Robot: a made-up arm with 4 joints.
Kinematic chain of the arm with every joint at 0, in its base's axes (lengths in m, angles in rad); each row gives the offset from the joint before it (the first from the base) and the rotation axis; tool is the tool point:
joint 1: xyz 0 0 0.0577 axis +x
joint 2: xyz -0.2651 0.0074 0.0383 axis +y
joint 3: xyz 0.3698 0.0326 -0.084 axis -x
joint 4: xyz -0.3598 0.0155 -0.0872 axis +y
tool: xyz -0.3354 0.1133 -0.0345
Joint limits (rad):
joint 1: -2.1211..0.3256
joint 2: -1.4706..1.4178
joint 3: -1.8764..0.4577
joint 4: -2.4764..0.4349
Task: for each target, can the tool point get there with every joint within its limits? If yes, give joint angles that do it. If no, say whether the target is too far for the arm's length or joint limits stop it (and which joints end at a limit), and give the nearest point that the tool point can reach.
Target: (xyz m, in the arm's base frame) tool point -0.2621 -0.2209 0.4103
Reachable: no: joint limits stop it (at a limit: joint 1, joint 2, joint 3, joint 4) | nearest point -0.2806 -0.1308 0.3811 | short by 0.096 m
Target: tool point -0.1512 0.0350 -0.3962
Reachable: yes | joints -0.8622 -1.0362 -0.7343 -0.7720
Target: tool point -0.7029 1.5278 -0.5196
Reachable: no: too far | nearest point -0.4075 0.4529 -0.1176 | short by 1.185 m
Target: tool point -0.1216 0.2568 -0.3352
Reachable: yes | joints -1.2507 -0.9384 -1.2947 -1.8990
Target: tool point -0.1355 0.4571 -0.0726
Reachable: yes | joints -0.6287 -1.1561 -1.2875 -1.9518
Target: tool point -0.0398 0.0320 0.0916
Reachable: no: joint limits stop it (at a limit: joint 1, joint 3, joint 4) | nearest point 0.0524 0.2376 0.1539 | short by 0.234 m
